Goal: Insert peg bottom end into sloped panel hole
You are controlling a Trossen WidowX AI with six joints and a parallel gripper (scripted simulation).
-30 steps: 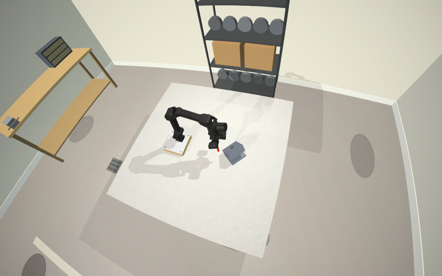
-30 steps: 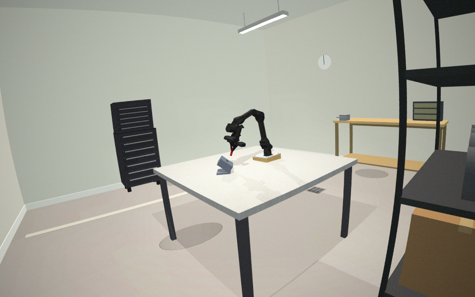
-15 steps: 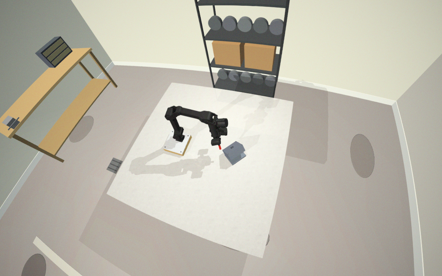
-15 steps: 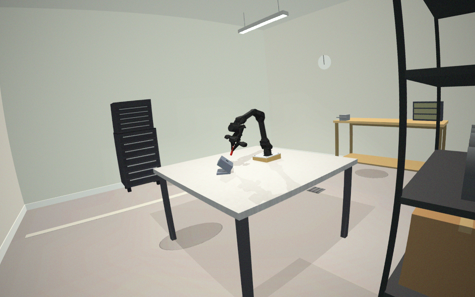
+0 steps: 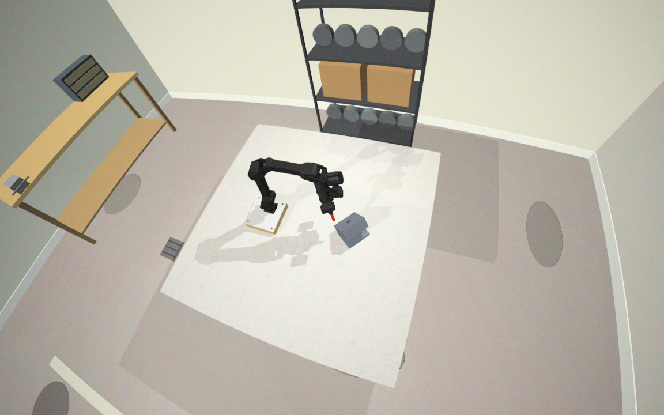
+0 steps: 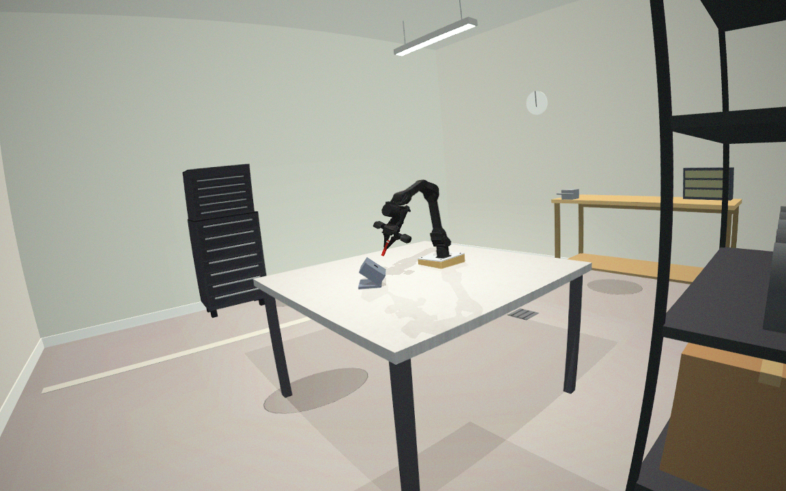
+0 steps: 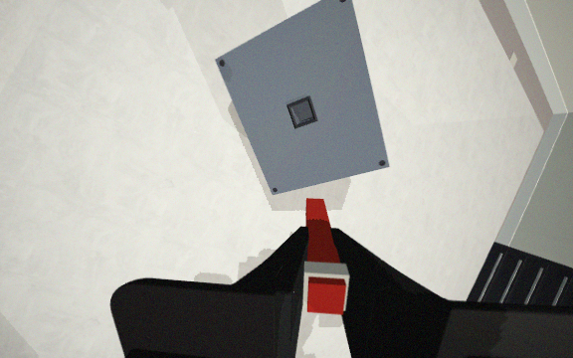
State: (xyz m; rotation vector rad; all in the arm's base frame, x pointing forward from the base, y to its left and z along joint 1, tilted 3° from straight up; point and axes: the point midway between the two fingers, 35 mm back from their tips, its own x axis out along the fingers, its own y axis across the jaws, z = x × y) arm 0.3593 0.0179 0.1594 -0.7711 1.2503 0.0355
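The grey sloped panel is 9 cm below my gripper tip, 9 cm ahead of it and 1 cm to the left of it. Round my gripper tip: red square peg: 1 cm behind, 1 cm above.
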